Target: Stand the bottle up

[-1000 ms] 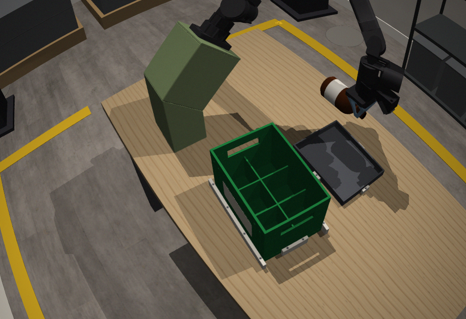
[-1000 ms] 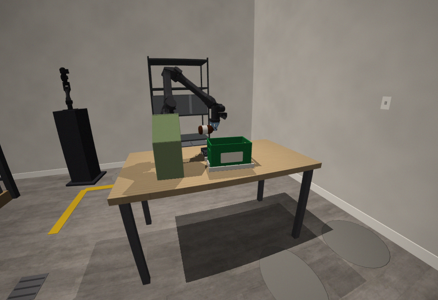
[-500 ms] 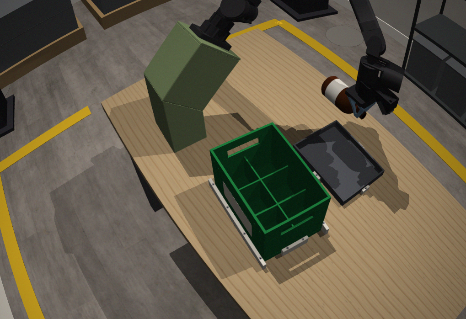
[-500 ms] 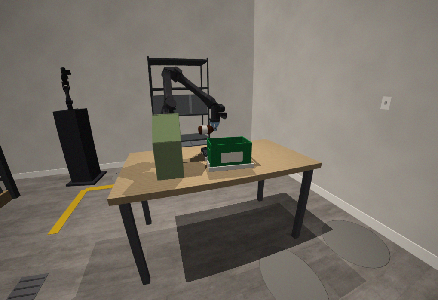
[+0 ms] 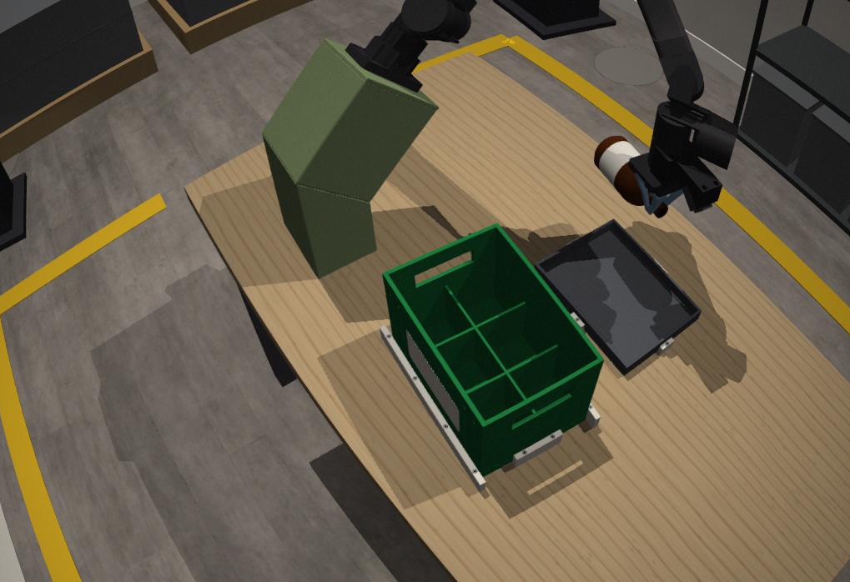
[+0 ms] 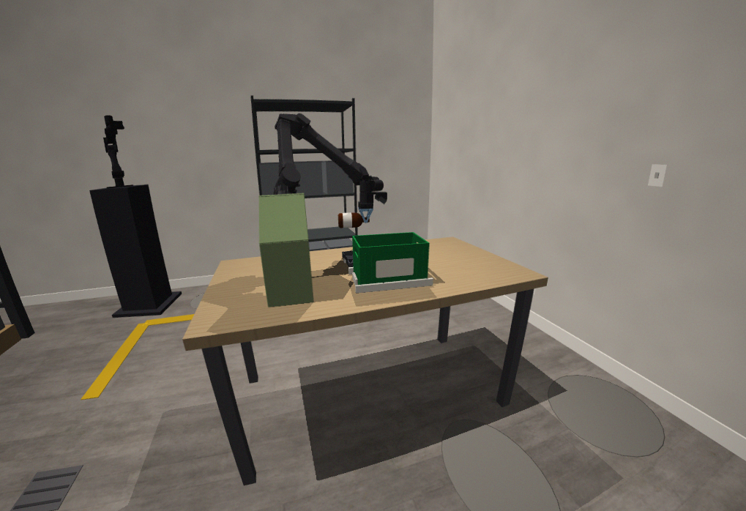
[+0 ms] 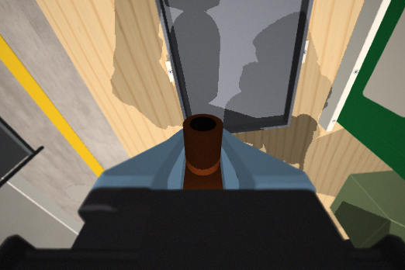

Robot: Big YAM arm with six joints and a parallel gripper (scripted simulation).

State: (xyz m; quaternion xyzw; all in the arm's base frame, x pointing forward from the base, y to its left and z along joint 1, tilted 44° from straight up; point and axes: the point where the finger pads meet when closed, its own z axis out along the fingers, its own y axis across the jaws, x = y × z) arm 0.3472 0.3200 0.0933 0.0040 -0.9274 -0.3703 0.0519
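Now: the brown bottle 60 mm behind my hand. From my hand the other things lie so: dark grey tray 10 mm ahead, 50 mm to the right, 180 mm below; green crate 50 mm ahead, 330 mm to the right, 110 mm below.
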